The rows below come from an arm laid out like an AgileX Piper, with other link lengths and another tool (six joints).
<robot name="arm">
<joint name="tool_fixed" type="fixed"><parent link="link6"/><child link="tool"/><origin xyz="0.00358 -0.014 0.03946" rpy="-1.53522 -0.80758 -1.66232"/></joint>
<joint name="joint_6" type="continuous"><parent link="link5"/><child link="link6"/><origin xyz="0.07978 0 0.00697" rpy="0 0 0"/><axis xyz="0.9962 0 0.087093"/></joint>
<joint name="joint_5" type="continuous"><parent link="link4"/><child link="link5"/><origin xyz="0 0 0" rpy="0 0 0"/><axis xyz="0 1 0"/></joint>
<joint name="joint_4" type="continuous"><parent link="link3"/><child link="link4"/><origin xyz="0.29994 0 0.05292" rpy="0 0 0"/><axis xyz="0.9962 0 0.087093"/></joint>
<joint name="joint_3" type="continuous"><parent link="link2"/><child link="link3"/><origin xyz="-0.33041 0 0.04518" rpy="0 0 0"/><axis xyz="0 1 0"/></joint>
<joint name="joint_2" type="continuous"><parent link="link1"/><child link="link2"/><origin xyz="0 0 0" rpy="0 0 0"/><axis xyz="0 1 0"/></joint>
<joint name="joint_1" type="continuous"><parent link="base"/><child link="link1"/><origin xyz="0 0 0.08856" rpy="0 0 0"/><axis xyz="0 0 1"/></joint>
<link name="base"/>
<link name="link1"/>
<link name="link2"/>
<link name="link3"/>
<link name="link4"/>
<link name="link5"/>
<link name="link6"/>
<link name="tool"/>
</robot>
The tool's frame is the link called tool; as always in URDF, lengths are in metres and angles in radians. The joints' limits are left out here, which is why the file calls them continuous.
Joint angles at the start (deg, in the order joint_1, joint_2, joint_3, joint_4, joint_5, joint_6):
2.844, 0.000, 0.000, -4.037, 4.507, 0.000
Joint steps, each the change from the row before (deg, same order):
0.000, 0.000, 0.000, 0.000, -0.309, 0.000
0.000, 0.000, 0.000, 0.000, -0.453, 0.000
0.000, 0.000, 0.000, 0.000, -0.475, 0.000
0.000, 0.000, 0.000, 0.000, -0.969, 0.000
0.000, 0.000, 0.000, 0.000, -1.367, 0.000
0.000, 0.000, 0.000, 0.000, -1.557, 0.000
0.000, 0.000, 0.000, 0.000, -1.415, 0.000
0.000, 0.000, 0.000, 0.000, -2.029, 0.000
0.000, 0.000, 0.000, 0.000, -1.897, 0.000
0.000, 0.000, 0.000, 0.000, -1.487, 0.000
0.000, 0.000, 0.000, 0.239, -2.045, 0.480
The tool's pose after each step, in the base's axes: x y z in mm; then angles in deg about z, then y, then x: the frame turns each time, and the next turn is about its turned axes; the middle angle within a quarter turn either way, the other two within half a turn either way. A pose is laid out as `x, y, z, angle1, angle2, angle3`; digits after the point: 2 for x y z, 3 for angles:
56.50, -8.88, 227.76, -88.433, -50.515, -93.928
56.17, -8.85, 228.45, -88.950, -50.506, -93.217
55.83, -8.82, 229.16, -89.491, -50.491, -92.473
55.11, -8.74, 230.60, -90.593, -50.449, -90.956
54.05, -8.65, 232.61, -92.142, -50.357, -88.821
52.79, -8.54, 234.88, -93.894, -50.208, -86.401
51.59, -8.45, 236.90, -95.471, -50.031, -84.217
49.79, -8.33, 239.76, -97.700, -49.712, -81.116
48.01, -8.23, 242.36, -99.743, -49.344, -78.256
46.55, -8.15, 244.37, -101.312, -49.010, -76.045
44.53, -8.60, 246.92, -103.053, -47.813, -73.354

